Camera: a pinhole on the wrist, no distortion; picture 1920 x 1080 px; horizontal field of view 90.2 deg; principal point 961.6 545.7 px. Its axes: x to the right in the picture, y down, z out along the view. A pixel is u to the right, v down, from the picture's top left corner.
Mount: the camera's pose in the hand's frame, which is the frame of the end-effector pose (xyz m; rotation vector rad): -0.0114 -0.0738 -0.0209 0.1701 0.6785 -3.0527
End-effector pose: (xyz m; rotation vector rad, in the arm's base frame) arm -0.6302 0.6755 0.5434 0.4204 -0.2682 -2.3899
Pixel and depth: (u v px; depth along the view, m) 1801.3 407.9 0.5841
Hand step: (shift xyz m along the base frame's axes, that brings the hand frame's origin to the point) 0.0959 0.6029 0.5104
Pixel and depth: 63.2 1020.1 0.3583
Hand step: -0.5383 0.1176 0.0599
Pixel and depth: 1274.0 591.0 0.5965
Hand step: -0.1969 0.4741 0.4029
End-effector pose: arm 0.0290 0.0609 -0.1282 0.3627 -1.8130 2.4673
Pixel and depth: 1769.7 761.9 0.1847
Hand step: 0.2306 -0.0306 0.1653
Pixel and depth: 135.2 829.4 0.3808
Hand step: -0.1608 -0.2140 0.4684
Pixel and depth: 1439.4 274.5 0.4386
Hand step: 0.3591 -0.3118 0.1853
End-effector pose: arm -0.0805 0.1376 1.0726 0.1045 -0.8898 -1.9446
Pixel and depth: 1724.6 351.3 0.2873
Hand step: -0.0561 0.3821 0.0107
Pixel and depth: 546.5 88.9 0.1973
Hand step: -0.1665 0.0912 0.1189
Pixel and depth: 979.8 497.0 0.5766
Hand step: -0.3817 0.4209 0.1676
